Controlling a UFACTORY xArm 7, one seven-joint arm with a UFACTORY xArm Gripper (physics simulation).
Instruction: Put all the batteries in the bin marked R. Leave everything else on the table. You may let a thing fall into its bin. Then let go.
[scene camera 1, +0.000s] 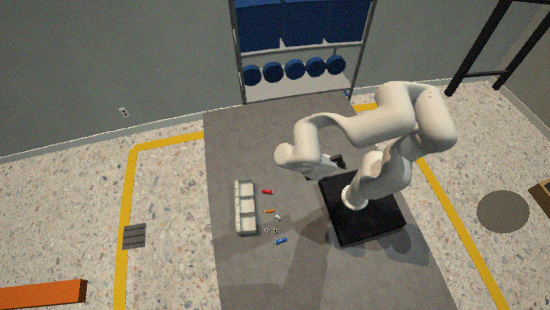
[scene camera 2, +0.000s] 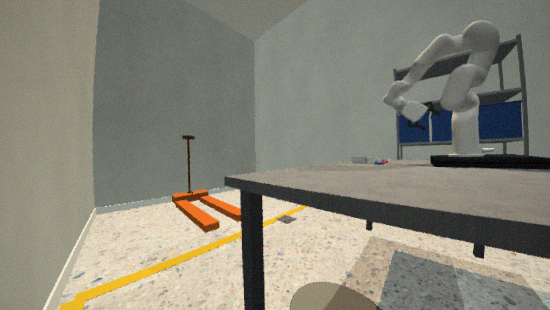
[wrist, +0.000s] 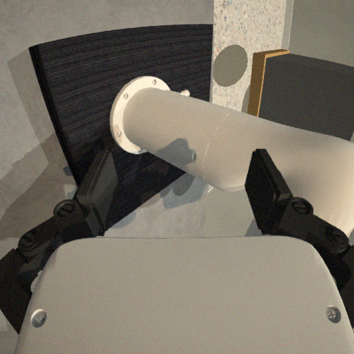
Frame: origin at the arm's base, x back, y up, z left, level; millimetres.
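Where they show: gripper, fingertip midpoint: (scene camera 1: 335, 171) (scene camera 2: 432, 122); arm's base, origin of the base link: (scene camera 1: 354, 197) (scene camera 2: 465, 156).
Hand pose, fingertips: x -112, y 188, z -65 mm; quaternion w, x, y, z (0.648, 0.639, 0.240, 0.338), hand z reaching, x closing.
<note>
Things, the pixels of their top centre, and the offset from my fingertips. Level surfaces: height alone.
- pale tray, middle of its top: (scene camera 1: 244, 203) (scene camera 2: 365, 156) dx -359, dy -192, dz -85 mm
- red cylinder, middle of its top: (scene camera 1: 267, 191) (scene camera 2: 385, 160) dx -238, dy -217, dz -120 mm
- thin orange piece, middle of its top: (scene camera 1: 269, 210) dx -264, dy -221, dz -28 mm
- small pale metal piece, middle of its top: (scene camera 1: 277, 217) dx -241, dy -220, dz +15 mm
- blue cylinder, middle of its top: (scene camera 1: 280, 240) (scene camera 2: 379, 161) dx -266, dy -217, dz +117 mm
- table, its level: dy -231 mm
A pale tray (scene camera 1: 247, 232) (scene camera 2: 359, 160) with three compartments in a row stands on the table; its markings are too small to read. To its right lie a red cylinder (scene camera 1: 268, 192) (scene camera 2: 384, 160), a thin orange piece (scene camera 1: 269, 211), a small pale metal piece (scene camera 1: 277, 217), two small nut-like rings (scene camera 1: 266, 230) (scene camera 1: 275, 231) and a blue cylinder (scene camera 1: 281, 241) (scene camera 2: 380, 163). Which of them are batteries is too small to tell for certain. My gripper (scene camera 1: 329, 170) (scene camera 2: 430, 118) (wrist: 181, 167) is open and empty, high above the table, right of the tray, tilted towards the arm's own base.
The arm's black base plate (scene camera 1: 357, 227) (scene camera 2: 495, 161) (wrist: 75, 75) is on the table (scene camera 1: 240, 270) (scene camera 2: 400, 185), right of the small things. The arm's white lower column (wrist: 180, 120) rises beyond the fingers in the wrist view. A shelf rack (scene camera 1: 300, 49) (scene camera 2: 523, 100) stands behind the table.
</note>
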